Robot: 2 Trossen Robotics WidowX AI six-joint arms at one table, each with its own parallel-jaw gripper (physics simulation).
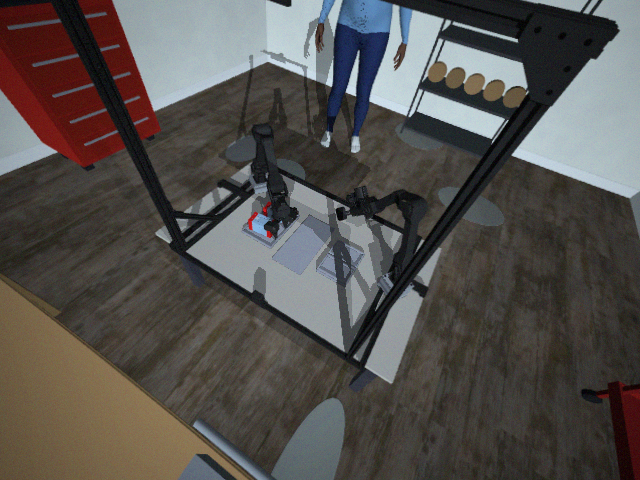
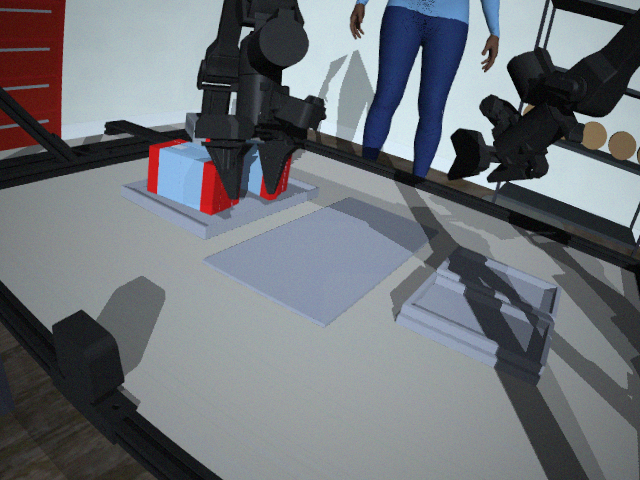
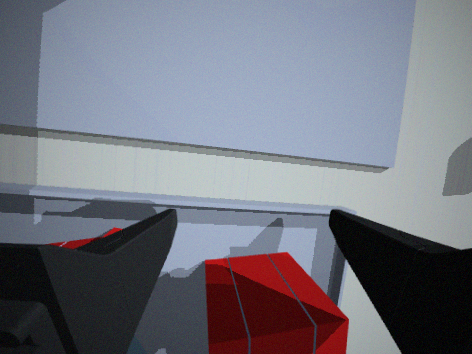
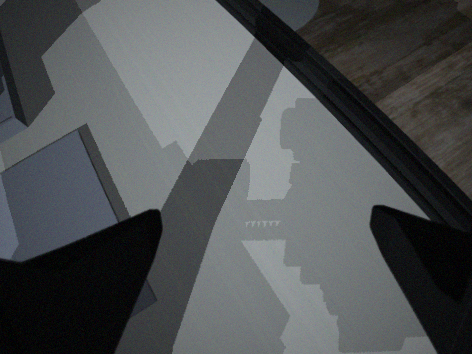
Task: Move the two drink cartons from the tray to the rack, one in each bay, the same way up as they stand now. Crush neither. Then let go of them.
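Where they show: left gripper, fingertip midpoint: (image 1: pixel 280 232) (image 2: pixel 253 196) (image 3: pixel 253 216); right gripper, fingertip midpoint: (image 1: pixel 345 210) (image 2: pixel 468 179) (image 4: pixel 265 218); left arm's base, origin of the base link: (image 1: pixel 260 179).
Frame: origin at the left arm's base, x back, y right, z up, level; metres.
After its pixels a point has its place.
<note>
Two light blue cartons with red ends lie side by side on the grey tray (image 1: pixel 253 236) @[x -0.334, y 0.158, z -0.053 m] (image 2: pixel 206 230) @[x -0.434, y 0.107, z -0.043 m] (image 3: pixel 250 202) @[x -0.391, y 0.038, z -0.049 m]: the nearer carton (image 1: pixel 260 226) @[x -0.336, y 0.120, z 0.010 m] (image 2: pixel 178 173) @[x -0.329, y 0.126, z -0.008 m] (image 3: pixel 280 300) @[x -0.361, y 0.067, z 0.000 m] and the farther carton (image 2: pixel 252 175) @[x -0.291, y 0.005, z -0.023 m] (image 3: pixel 102 236) @[x -0.323, y -0.026, z -0.032 m]. My left gripper (image 1: pixel 284 223) @[x -0.386, y 0.035, z -0.019 m] (image 2: pixel 252 195) @[x -0.386, y 0.035, z -0.019 m] (image 3: pixel 253 216) @[x -0.386, y 0.035, z -0.019 m] is open and points down around the nearer carton's red end; its left finger is on the side towards the farther carton. Contact cannot be told. The rack (image 2: pixel 444 333) @[x -0.672, y -0.068, z -0.045 m], with two bays, stands at the right with no carton in it. My right gripper (image 2: pixel 473 178) @[x -0.407, y -0.319, z 0.023 m] (image 4: pixel 265 218) @[x -0.407, y -0.319, z 0.023 m] is open and hangs above the table's back.
A flat grey plate (image 1: pixel 302 248) (image 2: pixel 320 258) (image 3: pixel 225 75) (image 4: pixel 60 185) lies between the tray and the rack. A black frame rail (image 2: pixel 361 167) @[x -0.138, y -0.284, z -0.049 m] (image 4: pixel 345 90) @[x -0.288, y -0.393, z -0.040 m] runs along the table's back edge. A black block (image 2: pixel 87 356) @[x -0.687, y 0.249, z -0.005 m] stands on the front rail.
</note>
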